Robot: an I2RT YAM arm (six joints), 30 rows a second.
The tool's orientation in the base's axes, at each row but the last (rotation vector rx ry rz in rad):
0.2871, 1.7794, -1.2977
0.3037, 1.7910, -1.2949
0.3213, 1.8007, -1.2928
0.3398, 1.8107, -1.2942
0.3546, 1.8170, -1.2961
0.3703, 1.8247, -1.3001
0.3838, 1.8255, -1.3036
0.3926, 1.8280, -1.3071
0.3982, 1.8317, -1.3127
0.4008, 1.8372, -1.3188
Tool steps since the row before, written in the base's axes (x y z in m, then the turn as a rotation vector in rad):
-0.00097, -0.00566, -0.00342, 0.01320, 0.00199, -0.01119
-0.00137, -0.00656, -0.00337, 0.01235, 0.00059, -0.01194
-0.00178, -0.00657, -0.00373, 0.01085, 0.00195, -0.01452
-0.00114, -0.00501, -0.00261, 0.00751, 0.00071, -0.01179
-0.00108, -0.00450, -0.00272, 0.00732, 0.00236, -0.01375
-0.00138, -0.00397, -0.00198, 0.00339, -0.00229, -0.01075
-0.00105, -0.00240, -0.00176, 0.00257, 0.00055, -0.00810
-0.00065, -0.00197, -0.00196, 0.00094, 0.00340, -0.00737
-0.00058, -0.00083, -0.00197, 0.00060, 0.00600, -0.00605
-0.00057, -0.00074, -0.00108, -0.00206, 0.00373, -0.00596
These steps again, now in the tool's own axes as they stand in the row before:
0.00485, -0.00080, 0.00453, 0.00026, 0.01644, 0.00576
0.00522, -0.00150, 0.00518, 0.00172, 0.01578, 0.00658
0.00564, -0.00156, 0.00510, 0.00422, 0.01705, 0.00487
0.00392, -0.00120, 0.00405, 0.00441, 0.01264, 0.00409
0.00379, -0.00088, 0.00369, 0.00564, 0.01445, 0.00274
0.00323, -0.00131, 0.00307, 0.00673, 0.00805, 0.00471
0.00250, -0.00058, 0.00184, 0.00458, 0.00701, 0.00154
0.00231, 0.00000, 0.00168, 0.00441, 0.00664, -0.00180
0.00203, 0.00052, 0.00071, 0.00308, 0.00664, -0.00441
0.00132, 0.00001, 0.00054, 0.00509, 0.00391, -0.00354

